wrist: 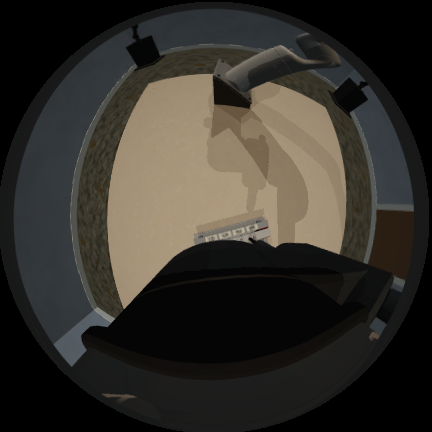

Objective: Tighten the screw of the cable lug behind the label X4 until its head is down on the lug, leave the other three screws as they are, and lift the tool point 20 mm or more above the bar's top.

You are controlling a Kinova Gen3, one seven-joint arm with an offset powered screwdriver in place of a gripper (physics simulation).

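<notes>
A grey bar lies at the lower middle of the wrist view, tilted slightly. It carries a row of several white labels; their print is too small to read, so I cannot tell which is X4. My screwdriver's dark tip shows just past the edge of the black tool housing, beside the right-hand part of the label row. Its height over the bar and any contact with a screw cannot be made out. The screws and lugs are mostly hidden behind the housing or too small to tell. The tool has no fingers.
The black tool housing covers the lower part of the view. The arm's grey base link stands on a dark mount at the far edge of the tan table top. Arm shadows fall across the table. Two black boxes stand beyond it.
</notes>
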